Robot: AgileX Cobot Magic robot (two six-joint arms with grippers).
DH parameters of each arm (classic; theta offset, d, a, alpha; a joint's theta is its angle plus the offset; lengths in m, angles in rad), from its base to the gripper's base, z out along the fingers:
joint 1: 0 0.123 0 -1.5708
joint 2: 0.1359 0 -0.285 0
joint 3: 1.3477 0 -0.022 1.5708
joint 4: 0 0.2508 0 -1.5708
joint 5: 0 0 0.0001 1.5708
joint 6: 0 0.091 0 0
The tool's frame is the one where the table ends.
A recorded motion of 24 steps. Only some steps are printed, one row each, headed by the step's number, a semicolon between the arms.
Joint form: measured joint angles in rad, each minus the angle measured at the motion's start. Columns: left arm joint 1, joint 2, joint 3, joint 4, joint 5, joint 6; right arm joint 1, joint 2, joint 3, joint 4, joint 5, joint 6.
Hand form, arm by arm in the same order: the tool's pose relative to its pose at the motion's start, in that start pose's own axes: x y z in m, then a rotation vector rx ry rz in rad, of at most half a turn. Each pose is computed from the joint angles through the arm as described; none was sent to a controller.
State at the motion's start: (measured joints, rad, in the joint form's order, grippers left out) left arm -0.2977 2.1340 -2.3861 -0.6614 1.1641 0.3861; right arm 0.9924 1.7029 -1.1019 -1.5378 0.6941 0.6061
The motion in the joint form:
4: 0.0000 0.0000 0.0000 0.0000 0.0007 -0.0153; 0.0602 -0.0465 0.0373 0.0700 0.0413 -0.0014
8: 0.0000 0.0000 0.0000 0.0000 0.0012 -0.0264; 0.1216 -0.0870 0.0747 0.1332 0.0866 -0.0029
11: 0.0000 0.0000 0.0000 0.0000 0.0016 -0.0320; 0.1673 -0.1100 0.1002 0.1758 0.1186 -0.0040
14: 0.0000 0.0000 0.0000 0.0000 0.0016 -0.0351; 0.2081 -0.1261 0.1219 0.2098 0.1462 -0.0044
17: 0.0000 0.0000 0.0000 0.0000 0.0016 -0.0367; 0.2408 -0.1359 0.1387 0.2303 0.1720 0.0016
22: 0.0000 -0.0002 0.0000 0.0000 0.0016 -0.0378; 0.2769 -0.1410 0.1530 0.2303 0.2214 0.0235
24: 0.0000 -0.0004 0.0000 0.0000 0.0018 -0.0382; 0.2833 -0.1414 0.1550 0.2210 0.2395 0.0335
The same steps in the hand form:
4: 0.0001 0.0000 0.0000 0.0003 0.0007 -0.0153; -0.0026 0.0068 -0.0216 -0.0251 0.0031 0.0330
8: 0.0001 0.0000 0.0000 0.0004 0.0011 -0.0264; -0.0035 0.0152 -0.0417 -0.0515 0.0108 0.0529
11: 0.0001 -0.0001 0.0000 0.0006 0.0015 -0.0320; -0.0040 0.0228 -0.0551 -0.0734 0.0170 0.0591
14: 0.0001 -0.0001 0.0000 0.0006 0.0015 -0.0351; -0.0041 0.0303 -0.0661 -0.0930 0.0225 0.0583
17: 0.0001 -0.0001 0.0000 0.0006 0.0015 -0.0367; -0.0040 0.0364 -0.0742 -0.1035 0.0292 0.0566
22: 0.0001 -0.0001 -0.0001 0.0006 0.0013 -0.0377; -0.0037 0.0412 -0.0820 -0.0888 0.0452 0.0529
24: 0.0001 -0.0002 -0.0002 0.0006 0.0014 -0.0380; -0.0034 0.0410 -0.0833 -0.0746 0.0513 0.0524

